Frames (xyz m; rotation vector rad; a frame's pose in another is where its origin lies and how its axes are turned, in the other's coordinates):
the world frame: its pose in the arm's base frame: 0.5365 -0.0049 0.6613 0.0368 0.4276 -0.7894
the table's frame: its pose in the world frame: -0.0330 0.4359 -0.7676 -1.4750 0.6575 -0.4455
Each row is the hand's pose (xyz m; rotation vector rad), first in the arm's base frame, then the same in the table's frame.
Working: the arm's base frame: its pose in the table's frame: 0.4332 -0.0118 -0.5804 1.2375 -1.5968 0.7151

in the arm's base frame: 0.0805 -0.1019 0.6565 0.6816 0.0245 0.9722
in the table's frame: 0.3109 -0.6450 -0.7594 0.7975 -1.9862 1.9957
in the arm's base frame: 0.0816 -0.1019 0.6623 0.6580 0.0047 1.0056
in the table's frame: 0.3090 -0.6504 -0.7605 0.7572 -2.0318 1.9848
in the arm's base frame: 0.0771 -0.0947 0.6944 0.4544 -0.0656 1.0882
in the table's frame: 0.2917 -0.6743 -0.7758 0.5766 -2.2095 1.7939
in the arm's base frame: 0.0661 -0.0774 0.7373 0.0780 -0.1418 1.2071
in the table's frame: 0.2616 -0.7020 -0.8000 0.2338 -2.4086 1.4304
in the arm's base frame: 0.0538 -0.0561 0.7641 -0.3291 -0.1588 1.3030
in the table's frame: 0.2330 -0.7138 -0.8191 -0.1392 -2.4691 1.0483
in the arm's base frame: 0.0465 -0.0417 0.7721 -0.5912 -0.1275 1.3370
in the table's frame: 0.2170 -0.7135 -0.8274 -0.3620 -2.4240 0.8161
